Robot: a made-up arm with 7 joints. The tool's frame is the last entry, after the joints. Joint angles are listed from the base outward. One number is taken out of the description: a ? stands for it. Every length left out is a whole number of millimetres.
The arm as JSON. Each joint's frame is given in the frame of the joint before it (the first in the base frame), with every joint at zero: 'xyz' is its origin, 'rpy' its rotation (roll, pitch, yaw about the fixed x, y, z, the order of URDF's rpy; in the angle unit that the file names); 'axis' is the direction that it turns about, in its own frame. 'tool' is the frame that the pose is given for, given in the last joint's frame.
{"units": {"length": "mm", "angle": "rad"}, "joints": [
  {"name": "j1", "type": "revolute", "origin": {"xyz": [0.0, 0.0, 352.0], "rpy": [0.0, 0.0, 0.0]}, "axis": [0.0, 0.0, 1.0]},
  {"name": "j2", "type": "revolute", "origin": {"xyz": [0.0, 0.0, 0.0], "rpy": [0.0, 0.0, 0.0]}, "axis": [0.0, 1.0, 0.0]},
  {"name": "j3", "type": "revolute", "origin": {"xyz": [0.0, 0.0, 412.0], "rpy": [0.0, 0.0, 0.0]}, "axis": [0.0, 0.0, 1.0]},
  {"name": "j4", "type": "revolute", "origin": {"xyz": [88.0, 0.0, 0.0], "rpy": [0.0, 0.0, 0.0]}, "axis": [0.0, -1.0, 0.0]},
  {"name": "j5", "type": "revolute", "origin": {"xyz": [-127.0, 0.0, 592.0], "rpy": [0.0, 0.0, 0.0]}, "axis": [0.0, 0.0, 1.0]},
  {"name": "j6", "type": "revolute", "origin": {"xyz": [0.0, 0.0, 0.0], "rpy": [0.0, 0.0, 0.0]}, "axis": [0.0, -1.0, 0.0]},
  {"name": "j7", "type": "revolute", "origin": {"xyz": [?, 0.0, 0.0], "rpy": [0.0, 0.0, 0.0]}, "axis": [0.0, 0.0, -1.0]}
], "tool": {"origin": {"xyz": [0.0, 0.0, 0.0], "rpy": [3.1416, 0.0, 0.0]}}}
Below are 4 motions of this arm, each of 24 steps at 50 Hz.
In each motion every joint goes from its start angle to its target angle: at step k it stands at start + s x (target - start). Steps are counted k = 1, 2, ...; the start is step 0. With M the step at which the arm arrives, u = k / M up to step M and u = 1 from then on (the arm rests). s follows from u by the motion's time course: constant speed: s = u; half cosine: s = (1 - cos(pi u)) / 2; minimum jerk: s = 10 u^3 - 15 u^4 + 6 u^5.
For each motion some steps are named. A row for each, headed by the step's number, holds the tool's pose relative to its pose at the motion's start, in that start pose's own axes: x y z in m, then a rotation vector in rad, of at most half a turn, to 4 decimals.
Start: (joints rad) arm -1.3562 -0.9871 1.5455 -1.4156 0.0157 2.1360 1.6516
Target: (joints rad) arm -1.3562 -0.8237 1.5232 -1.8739 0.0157 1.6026 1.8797
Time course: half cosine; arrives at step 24
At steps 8, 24:
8: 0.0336 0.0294 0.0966 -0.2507 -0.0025 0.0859
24: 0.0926 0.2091 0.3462 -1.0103 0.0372 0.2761

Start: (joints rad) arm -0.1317 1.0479 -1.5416 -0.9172 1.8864 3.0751 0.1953
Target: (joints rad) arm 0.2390 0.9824 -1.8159 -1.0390 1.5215 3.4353 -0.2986
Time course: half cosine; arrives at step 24
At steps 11, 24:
11: -0.0159 -0.1179 -0.0799 0.1119 0.1755 -0.3666
24: -0.0220 -0.2454 -0.2001 0.2179 0.4707 -0.7856

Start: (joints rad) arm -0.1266 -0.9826 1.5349 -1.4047 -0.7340 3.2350 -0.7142
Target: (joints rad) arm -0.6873 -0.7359 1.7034 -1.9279 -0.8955 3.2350 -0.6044
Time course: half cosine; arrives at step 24
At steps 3, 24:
3: -0.0132 -0.0245 0.0133 0.0366 -0.0115 0.0078
24: -0.2893 -0.6381 0.0135 0.8958 -0.2797 0.2890

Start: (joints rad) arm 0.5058 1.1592 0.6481 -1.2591 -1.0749 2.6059 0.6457
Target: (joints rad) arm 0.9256 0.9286 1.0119 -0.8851 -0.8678 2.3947 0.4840
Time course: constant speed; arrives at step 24
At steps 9, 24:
9: 0.1002 -0.1686 -0.1784 0.1349 0.1424 -0.0764
24: 0.1392 -0.3941 -0.5368 0.4539 0.3117 -0.1923

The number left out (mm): 130.0
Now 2 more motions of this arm.
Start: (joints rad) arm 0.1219 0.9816 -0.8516 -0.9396 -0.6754 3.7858 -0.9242
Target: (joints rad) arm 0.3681 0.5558 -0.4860 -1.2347 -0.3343 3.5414 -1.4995
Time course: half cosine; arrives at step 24
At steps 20, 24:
20: 0.0559 0.2896 -0.0317 -0.1283 -0.0609 0.1606
24: 0.0619 0.3104 -0.0382 -0.1327 -0.0500 0.1707

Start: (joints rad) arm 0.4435 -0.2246 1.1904 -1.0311 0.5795 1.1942 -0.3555
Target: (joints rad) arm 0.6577 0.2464 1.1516 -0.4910 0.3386 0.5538 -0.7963
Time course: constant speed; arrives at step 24
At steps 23, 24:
23: -0.1993 0.1638 -0.1694 0.2548 -0.1203 -0.5281
24: -0.2091 0.1752 -0.1716 0.2686 -0.1236 -0.5460

